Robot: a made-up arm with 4 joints.
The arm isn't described. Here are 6 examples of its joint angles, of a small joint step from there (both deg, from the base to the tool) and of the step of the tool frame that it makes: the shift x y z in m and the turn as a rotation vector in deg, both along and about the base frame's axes.
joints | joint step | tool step
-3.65 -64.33 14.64 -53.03 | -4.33 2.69 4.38 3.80 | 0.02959 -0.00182 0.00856 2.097 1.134 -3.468
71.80 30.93 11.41 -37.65 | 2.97 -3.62 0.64 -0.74 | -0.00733 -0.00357 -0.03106 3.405 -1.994 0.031
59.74 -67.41 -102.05 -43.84 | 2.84 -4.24 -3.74 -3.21 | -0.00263 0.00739 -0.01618 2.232 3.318 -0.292
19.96 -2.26 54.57 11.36 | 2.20 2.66 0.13 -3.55 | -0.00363 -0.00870 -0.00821 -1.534 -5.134 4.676
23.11 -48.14 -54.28 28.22 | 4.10 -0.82 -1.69 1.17 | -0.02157 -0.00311 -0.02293 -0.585 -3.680 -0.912
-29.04 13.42 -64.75 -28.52 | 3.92 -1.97 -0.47 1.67 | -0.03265 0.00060 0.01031 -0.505 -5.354 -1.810
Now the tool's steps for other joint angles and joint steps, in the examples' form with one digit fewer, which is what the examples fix.
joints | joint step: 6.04 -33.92 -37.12 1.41 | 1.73 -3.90 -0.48 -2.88
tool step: -0.0160 0.0085 -0.0063 0.67 0.05 -1.03
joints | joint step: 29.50 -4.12 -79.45 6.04 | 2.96 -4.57 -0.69 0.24
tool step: -0.0232 0.0048 -0.0205 2.09 -2.75 -3.65
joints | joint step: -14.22 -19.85 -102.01 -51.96 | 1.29 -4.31 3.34 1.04
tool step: -0.0146 0.0060 0.0017 1.78 -3.55 -5.83
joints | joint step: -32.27 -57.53 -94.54 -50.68 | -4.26 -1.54 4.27 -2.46
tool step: 0.0323 0.0041 -0.0085 0.79 2.47 -4.89
